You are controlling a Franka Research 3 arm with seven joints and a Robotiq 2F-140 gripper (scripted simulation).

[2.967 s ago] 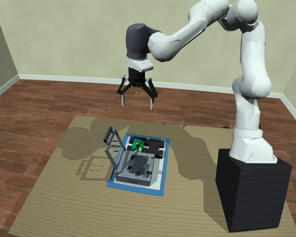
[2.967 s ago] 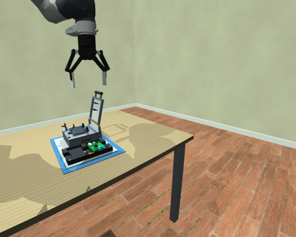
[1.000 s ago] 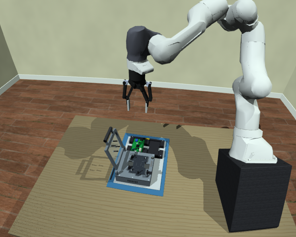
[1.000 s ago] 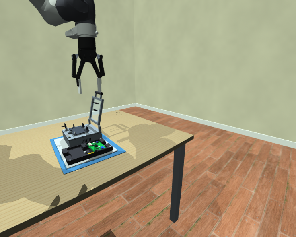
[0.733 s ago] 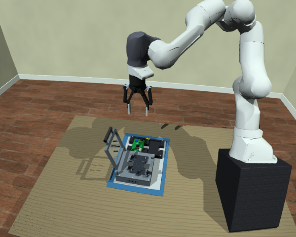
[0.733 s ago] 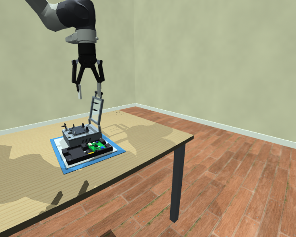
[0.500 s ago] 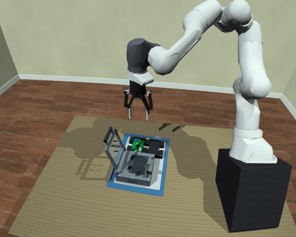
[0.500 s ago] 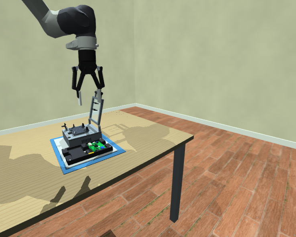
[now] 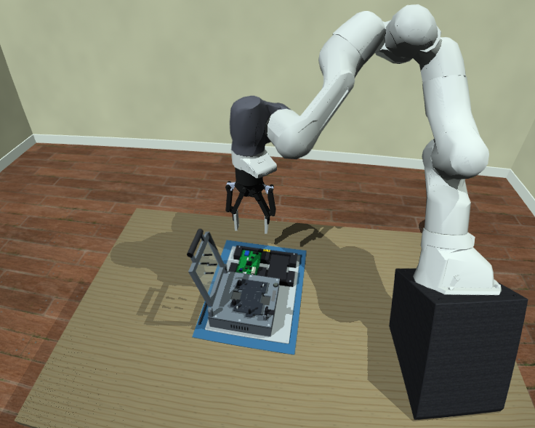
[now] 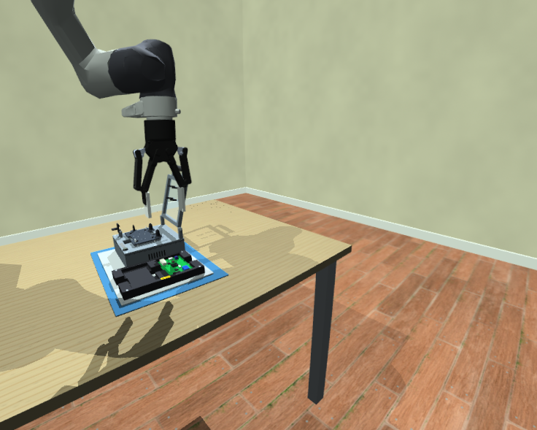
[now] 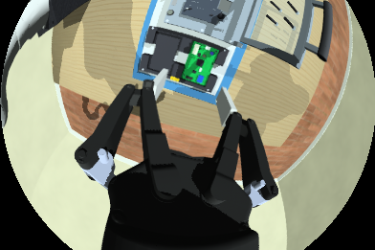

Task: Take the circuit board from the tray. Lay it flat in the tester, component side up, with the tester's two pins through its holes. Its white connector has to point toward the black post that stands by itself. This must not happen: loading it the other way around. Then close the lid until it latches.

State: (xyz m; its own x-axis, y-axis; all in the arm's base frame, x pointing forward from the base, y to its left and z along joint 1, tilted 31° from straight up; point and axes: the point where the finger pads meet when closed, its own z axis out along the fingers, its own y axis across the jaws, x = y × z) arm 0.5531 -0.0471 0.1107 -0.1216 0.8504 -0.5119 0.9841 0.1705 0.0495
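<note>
The green circuit board is 180 mm below my hand and 10 mm ahead of it. Also, from my hand: lid (180 mm to the left, 70 mm ahead, 20 mm below).
</note>
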